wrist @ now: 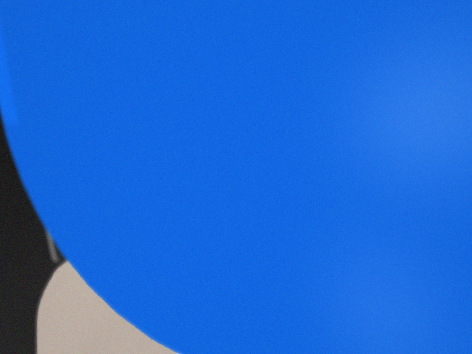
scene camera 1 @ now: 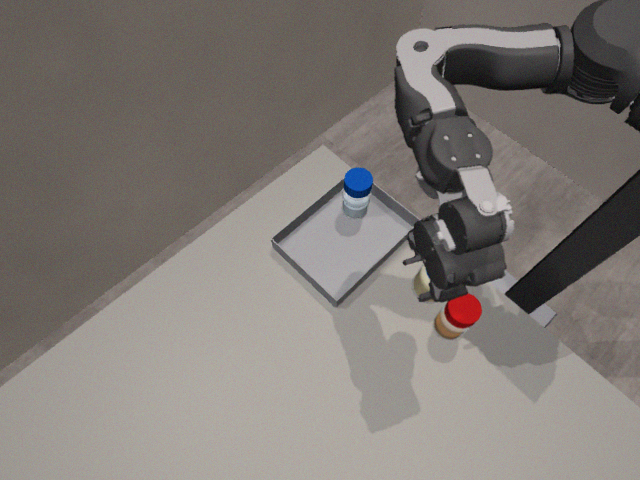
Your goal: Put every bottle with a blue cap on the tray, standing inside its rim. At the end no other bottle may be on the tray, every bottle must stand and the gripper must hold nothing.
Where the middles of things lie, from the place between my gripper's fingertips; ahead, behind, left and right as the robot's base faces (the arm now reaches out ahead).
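The red-capped bottle (scene camera 1: 457,315) sits 160 mm below my hand, 60 mm to the left of it and 50 mm behind it. The grey tray (scene camera 1: 335,254) is 190 mm to the right of my hand and 190 mm below it, and it is also 40 mm behind my hand. As for the blue-capped bottle (scene camera 1: 358,182), I see it 230 mm to the right of my hand, 150 mm below it and 100 mm behind it.
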